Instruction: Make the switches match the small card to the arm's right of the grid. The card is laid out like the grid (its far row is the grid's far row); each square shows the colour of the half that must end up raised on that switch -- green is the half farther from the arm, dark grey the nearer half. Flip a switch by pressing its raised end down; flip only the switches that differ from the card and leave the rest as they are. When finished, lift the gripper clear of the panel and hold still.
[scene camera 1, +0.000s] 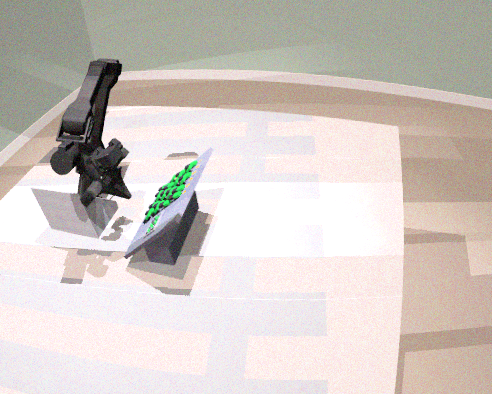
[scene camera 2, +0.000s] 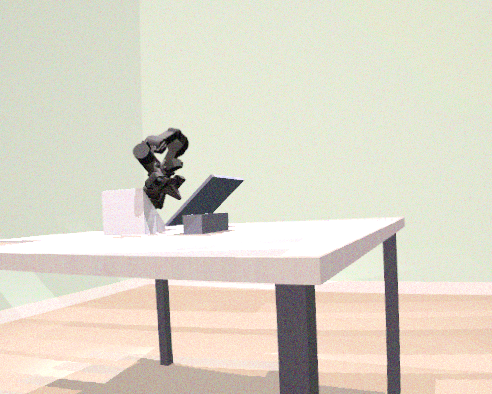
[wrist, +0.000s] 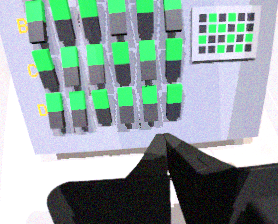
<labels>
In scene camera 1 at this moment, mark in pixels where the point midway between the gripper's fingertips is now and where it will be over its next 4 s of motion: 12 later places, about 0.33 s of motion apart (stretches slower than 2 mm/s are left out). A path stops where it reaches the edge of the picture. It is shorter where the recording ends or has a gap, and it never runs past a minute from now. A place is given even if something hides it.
My gripper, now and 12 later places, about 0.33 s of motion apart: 130, 197; 138, 204; 142, 208; 145, 210; 146, 211; 146, 211; 146, 211; 147, 212; 147, 212; 142, 210; 131, 200; 130, 200; 136, 206
</labels>
